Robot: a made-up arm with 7 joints. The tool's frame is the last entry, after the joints. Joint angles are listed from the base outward.
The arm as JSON. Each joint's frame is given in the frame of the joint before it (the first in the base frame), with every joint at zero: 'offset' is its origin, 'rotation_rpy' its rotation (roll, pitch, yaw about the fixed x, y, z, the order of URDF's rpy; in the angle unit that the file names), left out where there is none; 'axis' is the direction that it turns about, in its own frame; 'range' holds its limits. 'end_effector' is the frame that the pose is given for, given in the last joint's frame.
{
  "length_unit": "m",
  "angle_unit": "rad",
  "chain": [
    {
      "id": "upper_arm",
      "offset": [
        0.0,
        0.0,
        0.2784
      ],
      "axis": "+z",
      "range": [
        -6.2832,
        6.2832
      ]
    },
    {
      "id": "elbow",
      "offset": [
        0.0,
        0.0,
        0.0
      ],
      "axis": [
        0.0,
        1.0,
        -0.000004
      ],
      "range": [
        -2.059,
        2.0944
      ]
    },
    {
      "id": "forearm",
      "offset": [
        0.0,
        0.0,
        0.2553
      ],
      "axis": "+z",
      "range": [
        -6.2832,
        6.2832
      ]
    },
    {
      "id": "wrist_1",
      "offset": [
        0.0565,
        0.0,
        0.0
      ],
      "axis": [
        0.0,
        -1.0,
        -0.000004
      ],
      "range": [
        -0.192,
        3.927
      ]
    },
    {
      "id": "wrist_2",
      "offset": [
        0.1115,
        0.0,
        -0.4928
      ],
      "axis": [
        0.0,
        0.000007,
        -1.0
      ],
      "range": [
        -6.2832,
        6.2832
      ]
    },
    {
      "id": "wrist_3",
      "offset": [
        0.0,
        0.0,
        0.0
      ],
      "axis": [
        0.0,
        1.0,
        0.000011
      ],
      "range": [
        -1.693,
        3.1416
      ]
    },
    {
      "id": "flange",
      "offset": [
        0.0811,
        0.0,
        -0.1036
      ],
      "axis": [
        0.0,
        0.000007,
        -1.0
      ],
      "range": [
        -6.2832,
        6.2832
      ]
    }
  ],
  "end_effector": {
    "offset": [
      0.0,
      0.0,
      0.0
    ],
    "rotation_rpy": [
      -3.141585,
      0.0,
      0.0
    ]
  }
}
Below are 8 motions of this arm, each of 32 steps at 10 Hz.
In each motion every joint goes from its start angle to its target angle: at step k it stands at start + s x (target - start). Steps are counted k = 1, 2, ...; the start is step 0. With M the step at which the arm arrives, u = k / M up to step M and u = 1 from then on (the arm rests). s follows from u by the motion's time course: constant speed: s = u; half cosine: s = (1 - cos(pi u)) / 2; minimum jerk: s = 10 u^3 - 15 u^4 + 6 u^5.
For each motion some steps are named. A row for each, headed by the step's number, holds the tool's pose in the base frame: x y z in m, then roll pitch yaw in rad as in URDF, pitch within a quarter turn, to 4 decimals.
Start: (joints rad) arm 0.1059 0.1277 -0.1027 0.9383 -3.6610 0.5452 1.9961
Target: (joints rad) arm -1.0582 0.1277 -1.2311 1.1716 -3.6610 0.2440 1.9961
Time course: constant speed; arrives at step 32
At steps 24, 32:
24: -0.1125 -0.6342 0.2810 1.8380 0.1331 0.0293
32: -0.4416 -0.4763 0.3304 1.8150 0.1712 -0.5787

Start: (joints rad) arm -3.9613 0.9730 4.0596 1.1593 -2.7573 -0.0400 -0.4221
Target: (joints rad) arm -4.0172 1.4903 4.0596 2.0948 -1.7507 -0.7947 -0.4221
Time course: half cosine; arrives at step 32
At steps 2, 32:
2: 0.4738 0.2368 0.5956 -1.2840 0.7785 -1.3497
32: -0.0293 0.7175 0.4972 -1.7516 0.7567 -0.7443

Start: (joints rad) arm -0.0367 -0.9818 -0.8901 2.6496 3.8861 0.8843 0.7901
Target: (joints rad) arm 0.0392 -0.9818 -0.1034 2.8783 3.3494 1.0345 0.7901
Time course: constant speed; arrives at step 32
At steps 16, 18, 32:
16: -0.6667 -0.0874 0.8717 -1.6414 -0.9147 1.7368
18: -0.6705 -0.0793 0.8682 -1.6612 -0.8888 1.7514
32: -0.7046 -0.0440 0.8253 -1.8130 -0.7142 1.8787

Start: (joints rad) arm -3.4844 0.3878 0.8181 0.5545 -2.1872 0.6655 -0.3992
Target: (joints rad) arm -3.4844 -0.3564 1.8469 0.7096 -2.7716 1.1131 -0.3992
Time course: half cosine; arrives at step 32
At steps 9, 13, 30, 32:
9: -0.3431 -0.3205 0.0162 2.8784 0.9465 -0.1773
13: -0.3328 -0.3837 0.0715 2.8925 1.2099 0.0573
30: -0.1055 -0.5612 0.1368 -1.1451 1.0200 -3.1159
32: -0.1007 -0.5623 0.1354 -1.1493 1.0097 -3.1049

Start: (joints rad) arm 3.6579 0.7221 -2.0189 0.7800 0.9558 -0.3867 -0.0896
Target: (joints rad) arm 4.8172 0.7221 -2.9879 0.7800 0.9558 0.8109 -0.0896
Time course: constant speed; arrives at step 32
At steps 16, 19, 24, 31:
16: -0.0833 0.5232 0.5515 -2.2212 -0.9861 0.6450
19: -0.0966 0.5168 0.5570 -2.2401 -0.8915 0.7611
24: -0.1185 0.5048 0.5617 -2.2457 -0.7324 0.9451
31: -0.1491 0.4850 0.5597 -2.2138 -0.5123 1.2023

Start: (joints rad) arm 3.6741 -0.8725 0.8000 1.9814 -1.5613 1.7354 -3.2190
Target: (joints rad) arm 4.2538 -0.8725 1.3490 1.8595 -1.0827 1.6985 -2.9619
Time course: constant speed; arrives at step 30
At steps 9, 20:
9: 0.3686 -0.1847 0.9370 -0.8662 0.8013 2.0449
20: 0.4868 -0.1421 0.8493 -0.9923 0.6723 2.4231

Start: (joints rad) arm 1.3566 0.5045 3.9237 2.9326 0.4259 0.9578 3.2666
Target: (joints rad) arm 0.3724 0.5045 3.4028 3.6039 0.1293 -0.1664 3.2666
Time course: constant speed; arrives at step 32
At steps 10, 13, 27, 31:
10: 0.2002 0.4253 1.0242 -0.3864 0.3206 -1.2036
13: 0.2337 0.4485 0.9935 -0.3867 0.1379 -1.3042
27: 0.4825 0.4240 0.7850 -0.5079 -0.7020 -1.7516
31: 0.5543 0.3627 0.7142 -0.6142 -0.9320 -1.8270

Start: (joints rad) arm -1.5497 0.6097 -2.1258 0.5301 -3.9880 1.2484 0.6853
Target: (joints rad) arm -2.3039 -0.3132 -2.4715 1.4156 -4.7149 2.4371 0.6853
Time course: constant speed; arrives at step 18
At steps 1, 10, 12, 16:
1: -0.4634 0.2876 0.2679 -1.7182 1.2769 1.7130
10: -0.3566 0.4791 0.4133 -0.8889 0.9771 2.7538
12: -0.2941 0.5214 0.4343 -0.8952 0.8924 2.7807
16: -0.1361 0.5825 0.4543 -0.9528 0.7582 2.7815

